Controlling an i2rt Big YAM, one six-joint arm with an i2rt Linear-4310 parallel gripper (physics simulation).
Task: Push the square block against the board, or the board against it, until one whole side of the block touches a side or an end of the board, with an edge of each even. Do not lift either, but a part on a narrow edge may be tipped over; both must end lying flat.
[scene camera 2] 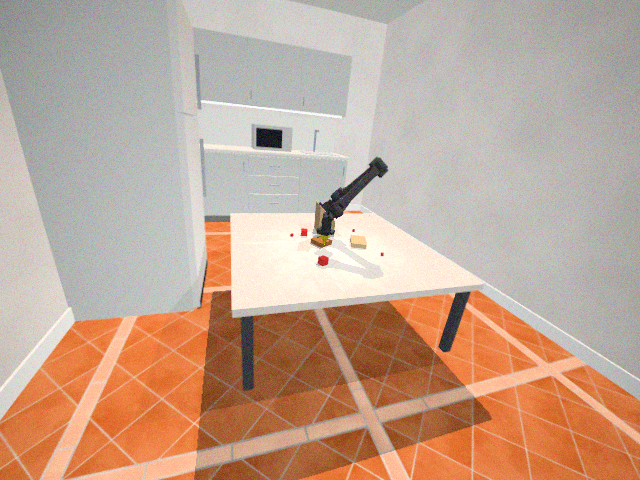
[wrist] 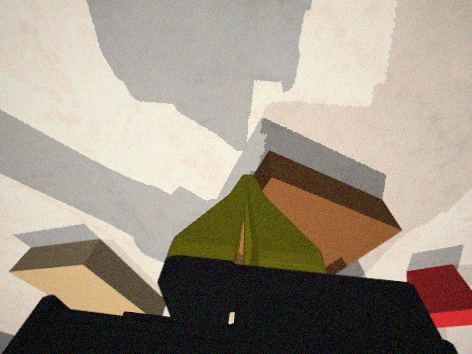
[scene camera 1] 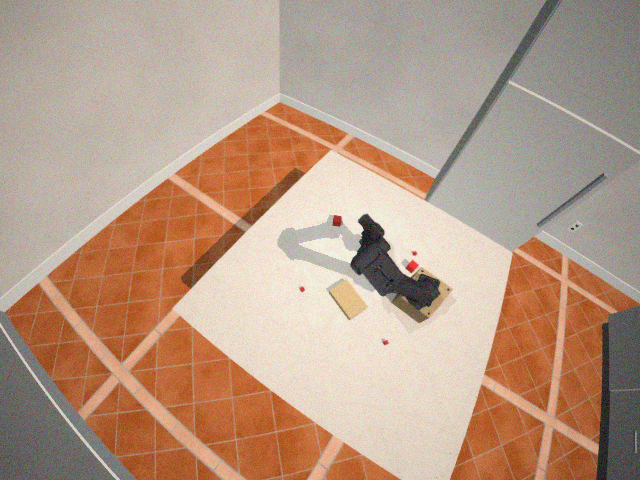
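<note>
Gripper [wrist: 247, 182] shut, touching brown square block [wrist: 345, 223]. Tan board [scene camera 1: 345, 296] [wrist: 87, 275] resting on the table.
</note>
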